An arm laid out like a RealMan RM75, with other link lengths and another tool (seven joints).
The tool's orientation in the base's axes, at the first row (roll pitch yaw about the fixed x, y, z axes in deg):
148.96 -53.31 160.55
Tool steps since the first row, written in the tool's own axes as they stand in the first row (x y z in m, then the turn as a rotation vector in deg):
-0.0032 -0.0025 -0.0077 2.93 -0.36 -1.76
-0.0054 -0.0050 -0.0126 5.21 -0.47 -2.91
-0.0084 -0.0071 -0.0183 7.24 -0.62 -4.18
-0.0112 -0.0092 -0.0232 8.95 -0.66 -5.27
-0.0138 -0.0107 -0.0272 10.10 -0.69 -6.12
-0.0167 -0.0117 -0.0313 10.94 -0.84 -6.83
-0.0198 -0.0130 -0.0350 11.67 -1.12 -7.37
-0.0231 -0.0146 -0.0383 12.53 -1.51 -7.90
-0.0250 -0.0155 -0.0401 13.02 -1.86 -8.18
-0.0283 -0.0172 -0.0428 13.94 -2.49 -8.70
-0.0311 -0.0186 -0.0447 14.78 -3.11 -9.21
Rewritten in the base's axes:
0.0038 -0.0078 0.0006 -1.06 -0.92 3.14
0.0057 -0.0134 0.0006 -1.87 -1.36 5.52
0.0087 -0.0195 0.0004 -2.51 -1.96 7.75
0.0111 -0.0250 0.0001 -2.98 -2.43 9.67
0.0135 -0.0294 -0.0004 -3.24 -2.83 11.02
0.0164 -0.0335 -0.0010 -3.48 -3.27 12.01
0.0190 -0.0377 -0.0020 -3.82 -3.70 12.79
0.0214 -0.0418 -0.0034 -4.32 -4.17 13.63
0.0227 -0.0440 -0.0043 -4.70 -4.50 14.06
0.0247 -0.0478 -0.0061 -5.39 -5.12 14.86
0.0262 -0.0506 -0.0078 -6.04 -5.73 15.61

